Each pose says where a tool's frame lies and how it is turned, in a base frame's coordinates. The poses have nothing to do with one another.
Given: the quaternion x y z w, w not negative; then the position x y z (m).
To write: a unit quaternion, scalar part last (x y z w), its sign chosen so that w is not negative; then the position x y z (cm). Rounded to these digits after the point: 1 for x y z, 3 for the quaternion.
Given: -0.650, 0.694, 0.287, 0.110, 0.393, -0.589, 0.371
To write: -0.650, 0.694, 0.287, 0.110, 39.3, -58.9, 37.1
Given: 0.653, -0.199, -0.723, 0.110, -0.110, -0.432, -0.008
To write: 0.653, -0.199, -0.723, 0.110, -11.0, -43.2, -0.8
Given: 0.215, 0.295, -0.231, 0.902, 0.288, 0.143, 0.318
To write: 0.215, 0.295, -0.231, 0.902, 28.8, 14.3, 31.8
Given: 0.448, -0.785, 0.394, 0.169, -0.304, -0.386, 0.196
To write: 0.448, -0.785, 0.394, 0.169, -30.4, -38.6, 19.6
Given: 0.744, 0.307, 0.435, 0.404, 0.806, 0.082, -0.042
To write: 0.744, 0.307, 0.435, 0.404, 80.6, 8.2, -4.2
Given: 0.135, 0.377, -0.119, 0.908, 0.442, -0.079, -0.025
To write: 0.135, 0.377, -0.119, 0.908, 44.2, -7.9, -2.5
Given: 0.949, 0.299, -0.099, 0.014, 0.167, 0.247, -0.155
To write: 0.949, 0.299, -0.099, 0.014, 16.7, 24.7, -15.5
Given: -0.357, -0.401, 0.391, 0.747, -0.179, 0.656, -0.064
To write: -0.357, -0.401, 0.391, 0.747, -17.9, 65.6, -6.4
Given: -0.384, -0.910, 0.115, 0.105, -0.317, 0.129, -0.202
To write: -0.384, -0.910, 0.115, 0.105, -31.7, 12.9, -20.2
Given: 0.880, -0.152, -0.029, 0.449, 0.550, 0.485, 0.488
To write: 0.880, -0.152, -0.029, 0.449, 55.0, 48.5, 48.8
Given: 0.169, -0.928, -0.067, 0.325, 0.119, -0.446, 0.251
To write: 0.169, -0.928, -0.067, 0.325, 11.9, -44.6, 25.1
